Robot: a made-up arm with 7 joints. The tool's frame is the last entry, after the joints. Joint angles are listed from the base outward.
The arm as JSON. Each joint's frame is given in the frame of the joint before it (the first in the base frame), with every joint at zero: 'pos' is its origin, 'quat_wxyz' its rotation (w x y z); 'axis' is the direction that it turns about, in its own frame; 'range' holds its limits. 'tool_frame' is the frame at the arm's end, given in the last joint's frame.
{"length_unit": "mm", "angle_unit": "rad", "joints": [
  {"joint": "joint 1", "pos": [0.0, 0.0, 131.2], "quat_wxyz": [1.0, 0.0, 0.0, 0.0], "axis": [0.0, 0.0, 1.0], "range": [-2.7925, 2.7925]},
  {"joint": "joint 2", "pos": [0.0, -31.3, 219.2], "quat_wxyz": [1.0, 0.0, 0.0, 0.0], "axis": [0.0, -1.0, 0.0], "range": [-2.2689, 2.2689]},
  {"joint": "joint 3", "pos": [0.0, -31.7, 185.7], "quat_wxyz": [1.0, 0.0, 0.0, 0.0], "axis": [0.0, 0.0, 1.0], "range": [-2.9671, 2.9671]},
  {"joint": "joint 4", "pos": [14.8, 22.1, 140.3], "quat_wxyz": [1.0, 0.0, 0.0, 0.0], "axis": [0.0, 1.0, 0.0], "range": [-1.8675, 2.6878]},
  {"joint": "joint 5", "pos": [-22.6, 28.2, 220.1], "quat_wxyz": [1.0, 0.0, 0.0, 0.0], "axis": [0.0, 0.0, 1.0], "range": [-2.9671, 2.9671]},
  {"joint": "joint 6", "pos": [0.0, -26.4, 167.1], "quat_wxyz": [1.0, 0.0, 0.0, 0.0], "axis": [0.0, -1.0, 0.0], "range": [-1.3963, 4.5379]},
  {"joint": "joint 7", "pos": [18.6, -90.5, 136.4], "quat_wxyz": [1.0, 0.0, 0.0, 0.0], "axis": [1.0, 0.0, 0.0], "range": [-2.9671, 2.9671]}
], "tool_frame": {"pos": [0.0, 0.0, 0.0], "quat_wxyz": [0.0, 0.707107, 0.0, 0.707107]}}
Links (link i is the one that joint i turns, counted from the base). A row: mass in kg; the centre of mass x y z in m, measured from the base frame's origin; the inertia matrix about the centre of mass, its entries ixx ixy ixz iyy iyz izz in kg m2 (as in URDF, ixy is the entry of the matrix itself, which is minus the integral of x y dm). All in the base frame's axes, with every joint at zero. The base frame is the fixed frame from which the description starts. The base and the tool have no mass.
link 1: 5.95; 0.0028 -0.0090 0.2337; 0.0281 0 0 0.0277 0.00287 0.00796
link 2: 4.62; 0.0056 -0.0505 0.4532; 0.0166 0 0 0.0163 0.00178 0.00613
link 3: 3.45; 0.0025 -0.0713 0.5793; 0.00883 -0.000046 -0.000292 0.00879 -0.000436 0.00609
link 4: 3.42; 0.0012 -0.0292 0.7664; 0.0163 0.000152 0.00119 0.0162 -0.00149 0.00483
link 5: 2.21; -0.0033 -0.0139 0.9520; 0.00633 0 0 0.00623 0.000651 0.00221
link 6: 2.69; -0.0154 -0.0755 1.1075; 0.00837 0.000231 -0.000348 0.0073 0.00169 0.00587
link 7: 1.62; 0.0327 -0.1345 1.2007; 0.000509 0 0 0.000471 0 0.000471
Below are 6 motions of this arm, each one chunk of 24 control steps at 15 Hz.
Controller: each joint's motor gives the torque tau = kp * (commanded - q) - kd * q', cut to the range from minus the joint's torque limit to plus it. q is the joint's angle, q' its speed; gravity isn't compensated. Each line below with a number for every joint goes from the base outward.
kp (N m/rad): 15 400 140 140 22 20 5.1
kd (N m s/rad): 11 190 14 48 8.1 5.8 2.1
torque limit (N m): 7 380 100 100 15 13 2.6
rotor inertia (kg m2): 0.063 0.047 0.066 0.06 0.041 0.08 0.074
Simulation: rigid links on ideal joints. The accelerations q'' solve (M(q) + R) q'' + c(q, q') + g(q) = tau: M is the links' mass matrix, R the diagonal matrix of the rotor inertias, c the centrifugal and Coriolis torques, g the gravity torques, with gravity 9.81 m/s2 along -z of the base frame. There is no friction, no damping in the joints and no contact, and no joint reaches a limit. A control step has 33 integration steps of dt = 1/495 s. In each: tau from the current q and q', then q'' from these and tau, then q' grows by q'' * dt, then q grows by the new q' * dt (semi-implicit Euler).
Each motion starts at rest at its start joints. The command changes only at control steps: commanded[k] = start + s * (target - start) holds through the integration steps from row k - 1 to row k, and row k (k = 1, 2, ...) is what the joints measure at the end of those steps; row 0 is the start. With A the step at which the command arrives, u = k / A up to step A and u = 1 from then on. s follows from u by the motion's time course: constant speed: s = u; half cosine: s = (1 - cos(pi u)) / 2; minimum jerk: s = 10 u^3 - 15 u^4 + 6 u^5; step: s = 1 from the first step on.
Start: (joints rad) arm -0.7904 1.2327 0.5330 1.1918 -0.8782 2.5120 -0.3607
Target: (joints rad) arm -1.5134 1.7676 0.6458 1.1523 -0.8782 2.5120 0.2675
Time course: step
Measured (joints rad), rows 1 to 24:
1: -0.7986 1.3009 0.5580 1.2018 -0.8589 2.5276 -0.3042
2: -0.8096 1.3787 0.6403 1.1817 -0.8722 2.5359 -0.2199
3: -0.8360 1.4512 0.7042 1.1578 -0.8955 2.5330 -0.1440
4: -0.8725 1.5152 0.7417 1.1373 -0.9190 2.5255 -0.0799
5: -0.9142 1.5706 0.7599 1.1207 -0.9391 2.5171 -0.0261
6: -0.9582 1.6182 0.7669 1.1073 -0.9554 2.5093 0.0190
7: -1.0026 1.6592 0.7687 1.0963 -0.9683 2.5023 0.0569
8: -1.0466 1.6947 0.7682 1.0871 -0.9785 2.4962 0.0886
9: -1.0895 1.7254 0.7671 1.0792 -0.9866 2.4908 0.1153
10: -1.1309 1.7519 0.7657 1.0725 -0.9929 2.4860 0.1376
11: -1.1704 1.7749 0.7645 1.0667 -0.9979 2.4819 0.1563
12: -1.2078 1.7948 0.7633 1.0617 -1.0019 2.4783 0.1720
13: -1.2430 1.8120 0.7621 1.0574 -1.0048 2.4752 0.1852
14: -1.2758 1.8268 0.7610 1.0538 -1.0071 2.4726 0.1963
15: -1.3062 1.8397 0.7600 1.0506 -1.0087 2.4703 0.2055
16: -1.3341 1.8508 0.7591 1.0479 -1.0099 2.4684 0.2133
17: -1.3595 1.8604 0.7582 1.0455 -1.0107 2.4668 0.2198
18: -1.3824 1.8687 0.7573 1.0435 -1.0111 2.4655 0.2253
19: -1.4031 1.8758 0.7565 1.0417 -1.0113 2.4644 0.2298
20: -1.4215 1.8820 0.7558 1.0401 -1.0113 2.4635 0.2337
21: -1.4378 1.8874 0.7551 1.0387 -1.0112 2.4628 0.2369
22: -1.4521 1.8920 0.7544 1.0375 -1.0109 2.4622 0.2396
23: -1.4645 1.8959 0.7538 1.0364 -1.0106 2.4617 0.2419
24: -1.4753 1.8994 0.7533 1.0354 -1.0102 2.4614 0.2438

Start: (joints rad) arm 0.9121 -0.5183 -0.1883 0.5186 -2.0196 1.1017 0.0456
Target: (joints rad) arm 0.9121 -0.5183 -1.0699 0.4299 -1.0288 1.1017 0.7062
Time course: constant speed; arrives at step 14
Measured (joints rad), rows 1 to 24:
1: 0.9208 -0.5262 -0.2180 0.5299 -2.0179 1.1184 0.0502
2: 0.9339 -0.5397 -0.2700 0.5505 -2.0212 1.1395 0.0606
3: 0.9454 -0.5538 -0.3285 0.5705 -2.0181 1.1573 0.0762
4: 0.9539 -0.5669 -0.3882 0.5870 -2.0058 1.1711 0.0967
5: 0.9594 -0.5786 -0.4480 0.5996 -1.9843 1.1814 0.1214
6: 0.9624 -0.5889 -0.5076 0.6085 -1.9544 1.1889 0.1499
7: 0.9632 -0.5978 -0.5670 0.6142 -1.9174 1.1943 0.1814
8: 0.9623 -0.6056 -0.6263 0.6171 -1.8744 1.1981 0.2156
9: 0.9600 -0.6122 -0.6857 0.6176 -1.8263 1.2007 0.2520
10: 0.9565 -0.6179 -0.7451 0.6160 -1.7738 1.2025 0.2903
11: 0.9522 -0.6227 -0.8046 0.6126 -1.7177 1.2036 0.3302
12: 0.9471 -0.6267 -0.8643 0.6076 -1.6585 1.2044 0.3714
13: 0.9415 -0.6301 -0.9242 0.6014 -1.5965 1.2050 0.4138
14: 0.9356 -0.6328 -0.9843 0.5939 -1.5323 1.2054 0.4571
15: 0.9232 -0.6340 -1.0164 0.5861 -1.4752 1.2041 0.4970
16: 0.9098 -0.6349 -1.0322 0.5792 -1.4266 1.2029 0.5313
17: 0.8980 -0.6357 -1.0396 0.5732 -1.3857 1.2021 0.5602
18: 0.8887 -0.6365 -1.0430 0.5680 -1.3513 1.2014 0.5846
19: 0.8821 -0.6372 -1.0444 0.5635 -1.3224 1.2009 0.6051
20: 0.8778 -0.6379 -1.0449 0.5595 -1.2982 1.2005 0.6223
21: 0.8755 -0.6385 -1.0449 0.5560 -1.2778 1.2002 0.6367
22: 0.8746 -0.6391 -1.0449 0.5529 -1.2606 1.1999 0.6489
23: 0.8750 -0.6396 -1.0447 0.5502 -1.2461 1.1996 0.6591
24: 0.8762 -0.6401 -1.0446 0.5479 -1.2340 1.1994 0.6677

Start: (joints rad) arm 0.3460 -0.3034 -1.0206 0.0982 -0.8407 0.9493 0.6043
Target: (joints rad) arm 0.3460 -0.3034 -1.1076 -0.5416 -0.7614 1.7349 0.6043
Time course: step
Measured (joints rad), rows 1 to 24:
1: 0.2805 -0.3145 -1.0673 0.0080 -0.8186 1.0683 0.6062
2: 0.2550 -0.3194 -1.0967 -0.0888 -0.8167 1.2347 0.6071
3: 0.2620 -0.3243 -1.1143 -0.1782 -0.8204 1.3767 0.6069
4: 0.2782 -0.3284 -1.1255 -0.2568 -0.8247 1.4918 0.6061
5: 0.2945 -0.3317 -1.1326 -0.3241 -0.8275 1.5823 0.6049
6: 0.3085 -0.3343 -1.1370 -0.3807 -0.8290 1.6521 0.6037
7: 0.3198 -0.3363 -1.1400 -0.4281 -0.8295 1.7054 0.6024
8: 0.3286 -0.3378 -1.1422 -0.4676 -0.8296 1.7458 0.6013
9: 0.3354 -0.3391 -1.1439 -0.5005 -0.8296 1.7761 0.6002
10: 0.3406 -0.3401 -1.1455 -0.5279 -0.8295 1.7988 0.5993
11: 0.3445 -0.3410 -1.1468 -0.5507 -0.8295 1.8155 0.5984
12: 0.3473 -0.3417 -1.1479 -0.5697 -0.8295 1.8279 0.5977
13: 0.3494 -0.3423 -1.1489 -0.5856 -0.8295 1.8369 0.5970
14: 0.3509 -0.3427 -1.1497 -0.5988 -0.8296 1.8434 0.5964
15: 0.3519 -0.3431 -1.1504 -0.6098 -0.8297 1.8481 0.5959
16: 0.3525 -0.3435 -1.1510 -0.6190 -0.8298 1.8514 0.5955
17: 0.3528 -0.3437 -1.1514 -0.6266 -0.8300 1.8537 0.5951
18: 0.3530 -0.3439 -1.1518 -0.6330 -0.8301 1.8553 0.5947
19: 0.3530 -0.3441 -1.1521 -0.6383 -0.8302 1.8564 0.5945
20: 0.3529 -0.3443 -1.1524 -0.6427 -0.8303 1.8570 0.5942
21: 0.3527 -0.3444 -1.1526 -0.6464 -0.8303 1.8574 0.5940
22: 0.3524 -0.3445 -1.1528 -0.6495 -0.8304 1.8577 0.5938
23: 0.3521 -0.3445 -1.1530 -0.6521 -0.8305 1.8578 0.5937
24: 0.3518 -0.3446 -1.1531 -0.6543 -0.8305 1.8578 0.5936

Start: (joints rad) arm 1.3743 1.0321 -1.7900 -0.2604 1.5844 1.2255 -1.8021
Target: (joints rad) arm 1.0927 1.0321 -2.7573 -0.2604 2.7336 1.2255 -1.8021
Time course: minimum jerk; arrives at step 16
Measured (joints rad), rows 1 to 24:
1: 1.3754 1.0460 -1.7839 -0.2602 1.5731 1.2415 -1.8020
2: 1.3753 1.0644 -1.7832 -0.2571 1.5563 1.2685 -1.8014
3: 1.3742 1.0812 -1.7981 -0.2540 1.5478 1.2912 -1.8007
4: 1.3715 1.0959 -1.8322 -0.2506 1.5516 1.3086 -1.7999
5: 1.3669 1.1087 -1.8868 -0.2464 1.5702 1.3215 -1.7992
6: 1.3599 1.1197 -1.9613 -0.2411 1.6051 1.3310 -1.7986
7: 1.3502 1.1290 -2.0529 -0.2343 1.6564 1.3379 -1.7980
8: 1.3384 1.1368 -2.1571 -0.2261 1.7229 1.3427 -1.7975
9: 1.3249 1.1434 -2.2680 -0.2166 1.8022 1.3459 -1.7971
10: 1.3107 1.1490 -2.3790 -0.2060 1.8905 1.3480 -1.7967
11: 1.2968 1.1540 -2.4836 -0.1945 1.9836 1.3494 -1.7964
12: 1.2837 1.1586 -2.5758 -0.1825 2.0767 1.3503 -1.7960
13: 1.2719 1.1630 -2.6513 -0.1705 2.1651 1.3511 -1.7957
14: 1.2612 1.1671 -2.7073 -0.1589 2.2450 1.3519 -1.7953
15: 1.2514 1.1710 -2.7440 -0.1481 2.3138 1.3527 -1.7950
16: 1.2424 1.1744 -2.7648 -0.1386 2.3707 1.3533 -1.7947
17: 1.2337 1.1775 -2.7762 -0.1306 2.4172 1.3537 -1.7945
18: 1.2252 1.1800 -2.7826 -0.1240 2.4551 1.3538 -1.7943
19: 1.2169 1.1822 -2.7863 -0.1186 2.4858 1.3537 -1.7942
20: 1.2086 1.1841 -2.7887 -0.1142 2.5107 1.3535 -1.7942
21: 1.2004 1.1857 -2.7903 -0.1106 2.5307 1.3531 -1.7943
22: 1.1923 1.1871 -2.7914 -0.1076 2.5468 1.3528 -1.7943
23: 1.1843 1.1883 -2.7923 -0.1052 2.5598 1.3524 -1.7944
24: 1.1766 1.1894 -2.7929 -0.1032 2.5702 1.3521 -1.7945

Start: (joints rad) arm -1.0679 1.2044 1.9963 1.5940 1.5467 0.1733 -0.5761
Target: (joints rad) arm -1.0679 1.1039 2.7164 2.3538 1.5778 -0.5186 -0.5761
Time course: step
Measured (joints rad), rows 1 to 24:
1: -1.1184 1.1859 2.1896 1.6849 1.4930 0.1343 -0.5802
2: -1.2446 1.1944 2.5067 1.8069 1.5208 -0.0058 -0.5838
3: -1.3318 1.2078 2.7232 1.9240 1.5738 -0.1676 -0.5855
4: -1.3126 1.2114 2.7959 2.0090 1.6071 -0.2840 -0.5855
5: -1.2574 1.2105 2.8045 2.0704 1.6230 -0.3527 -0.5855
6: -1.2080 1.2089 2.7914 2.1183 1.6299 -0.3933 -0.5857
7: -1.1736 1.2071 2.7736 2.1559 1.6327 -0.4177 -0.5858
8: -1.1520 1.2050 2.7585 2.1850 1.6343 -0.4334 -0.5861
9: -1.1389 1.2029 2.7483 2.2073 1.6361 -0.4445 -0.5864
10: -1.1302 1.2008 2.7425 2.2247 1.6383 -0.4531 -0.5868
11: -1.1237 1.1989 2.7396 2.2382 1.6409 -0.4601 -0.5871
12: -1.1180 1.1970 2.7382 2.2488 1.6436 -0.4658 -0.5874
13: -1.1129 1.1953 2.7375 2.2571 1.6463 -0.4703 -0.5877
14: -1.1081 1.1938 2.7371 2.2637 1.6487 -0.4739 -0.5880
15: -1.1038 1.1924 2.7366 2.2689 1.6509 -0.4767 -0.5882
16: -1.0999 1.1911 2.7362 2.2730 1.6528 -0.4788 -0.5884
17: -1.0965 1.1900 2.7359 2.2762 1.6545 -0.4804 -0.5886
18: -1.0935 1.1890 2.7355 2.2788 1.6560 -0.4816 -0.5888
19: -1.0908 1.1881 2.7353 2.2808 1.6572 -0.4826 -0.5889
20: -1.0885 1.1873 2.7351 2.2825 1.6583 -0.4833 -0.5890
21: -1.0864 1.1866 2.7349 2.2838 1.6592 -0.4838 -0.5891
22: -1.0845 1.1860 2.7347 2.2848 1.6600 -0.4842 -0.5892
23: -1.0828 1.1855 2.7346 2.2856 1.6607 -0.4845 -0.5893
24: -1.0813 1.1850 2.7345 2.2863 1.6612 -0.4847 -0.5893

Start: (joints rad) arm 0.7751 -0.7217 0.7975 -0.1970 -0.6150 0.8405 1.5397
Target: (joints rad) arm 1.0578 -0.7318 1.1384 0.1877 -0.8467 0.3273 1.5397
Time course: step
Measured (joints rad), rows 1 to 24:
1: 0.7629 -0.7233 0.9534 -0.1438 -0.6693 0.7898 1.5397
2: 0.7454 -0.7401 1.0660 -0.0865 -0.6741 0.6915 1.5390
3: 0.7412 -0.7566 1.1184 -0.0363 -0.6765 0.6030 1.5381
4: 0.7497 -0.7705 1.1382 0.0074 -0.6816 0.5314 1.5375
5: 0.7668 -0.7826 1.1437 0.0456 -0.6872 0.4731 1.5372
6: 0.7889 -0.7933 1.1432 0.0791 -0.6921 0.4248 1.5371
7: 0.8138 -0.8029 1.1403 0.1083 -0.6960 0.3844 1.5372
8: 0.8398 -0.8115 1.1367 0.1337 -0.6989 0.3507 1.5373
9: 0.8658 -0.8191 1.1330 0.1557 -0.7012 0.3226 1.5374
10: 0.8910 -0.8258 1.1295 0.1747 -0.7029 0.2993 1.5375
11: 0.9149 -0.8318 1.1265 0.1909 -0.7043 0.2800 1.5377
12: 0.9371 -0.8370 1.1238 0.2048 -0.7053 0.2642 1.5379
13: 0.9575 -0.8416 1.1215 0.2167 -0.7061 0.2512 1.5380
14: 0.9759 -0.8456 1.1196 0.2267 -0.7068 0.2406 1.5381
15: 0.9924 -0.8491 1.1179 0.2351 -0.7073 0.2320 1.5383
16: 1.0070 -0.8522 1.1165 0.2422 -0.7078 0.2249 1.5384
17: 1.0197 -0.8549 1.1154 0.2482 -0.7082 0.2192 1.5385
18: 1.0307 -0.8572 1.1144 0.2531 -0.7085 0.2147 1.5385
19: 1.0400 -0.8593 1.1136 0.2572 -0.7089 0.2110 1.5386
20: 1.0479 -0.8611 1.1129 0.2606 -0.7091 0.2080 1.5386
21: 1.0544 -0.8627 1.1123 0.2634 -0.7094 0.2056 1.5387
22: 1.0597 -0.8640 1.1118 0.2657 -0.7096 0.2037 1.5387
23: 1.0639 -0.8652 1.1114 0.2675 -0.7099 0.2022 1.5387
24: 1.0672 -0.8663 1.1111 0.2690 -0.7101 0.2010 1.5387

